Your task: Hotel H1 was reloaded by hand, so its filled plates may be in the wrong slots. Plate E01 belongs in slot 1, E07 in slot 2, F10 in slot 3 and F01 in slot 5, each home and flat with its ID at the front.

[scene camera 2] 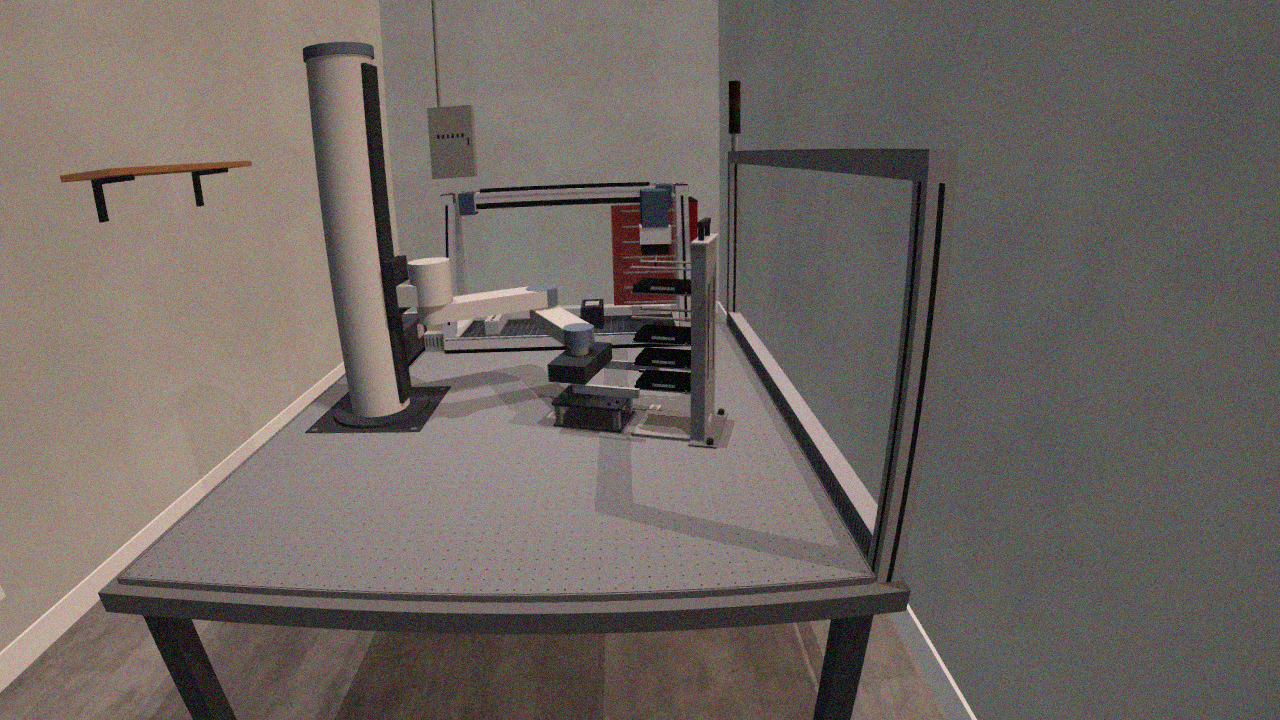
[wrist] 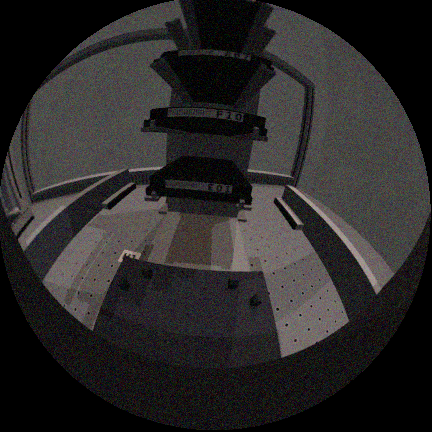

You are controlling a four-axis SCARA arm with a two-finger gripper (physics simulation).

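Where they show: gripper, fingertip midpoint: (scene camera 2: 649, 380) (wrist: 203, 181); arm's base, link origin: (scene camera 2: 382, 412).
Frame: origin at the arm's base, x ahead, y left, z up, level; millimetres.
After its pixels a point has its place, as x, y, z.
The hotel H1 (scene camera 2: 704, 340) {797, -243, 242} (wrist: 207, 146) {790, -168, 148} stands at the right, holding four dark plates. Plate E01 (scene camera 2: 662, 382) {715, -174, 129} (wrist: 200, 172) {691, -138, 131} is lowest and looks flat, its ID facing the wrist camera. Plate F10 (scene camera 2: 662, 359) {715, -188, 186} (wrist: 200, 120) {668, -129, 174} is directly above it. A third plate (scene camera 2: 662, 335) {715, -187, 239} (wrist: 215, 75) {695, -142, 224} is above F10; its ID is too dim to read surely. A top plate (scene camera 2: 662, 286) {716, -189, 344} (wrist: 225, 25) sits higher, after a gap; its ID does not show. My gripper (scene camera 2: 626, 385) {689, -141, 123} (wrist: 203, 181) {689, -141, 123} is open and empty, its fingertips at the hotel's front, near E01's height.
A low dark stand (scene camera 2: 593, 408) {562, -162, 67} (wrist: 190, 315) {599, -114, 73} with small pegs is below the gripper, in front of the hotel. The H1 label (wrist: 131, 256) {704, -43, 13} lies beside it. The arm column (scene camera 2: 353, 241) {23, -71, 453} is at the left. A gantry (scene camera 2: 563, 195) {448, 622, 487} stands behind, and a framed glass panel (scene camera 2: 832, 151) {1004, -367, 616} is at the right.
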